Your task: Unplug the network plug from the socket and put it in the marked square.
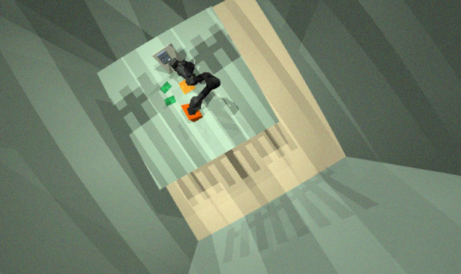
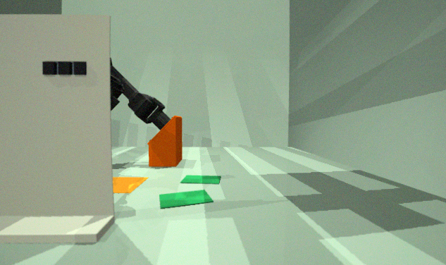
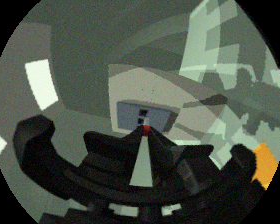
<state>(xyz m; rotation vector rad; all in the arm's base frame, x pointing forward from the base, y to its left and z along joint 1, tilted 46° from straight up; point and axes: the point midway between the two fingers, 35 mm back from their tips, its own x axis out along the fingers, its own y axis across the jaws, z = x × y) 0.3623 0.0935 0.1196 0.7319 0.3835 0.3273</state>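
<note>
Right now my gripper tip is 22 cm above the orange marked square, 14 cm past it and 2 cm to the left of it. Also, from my gripper tip: white panel 9 cm below, 6 cm ahead, 2 cm to the left; plug right at my gripper tip.
</note>
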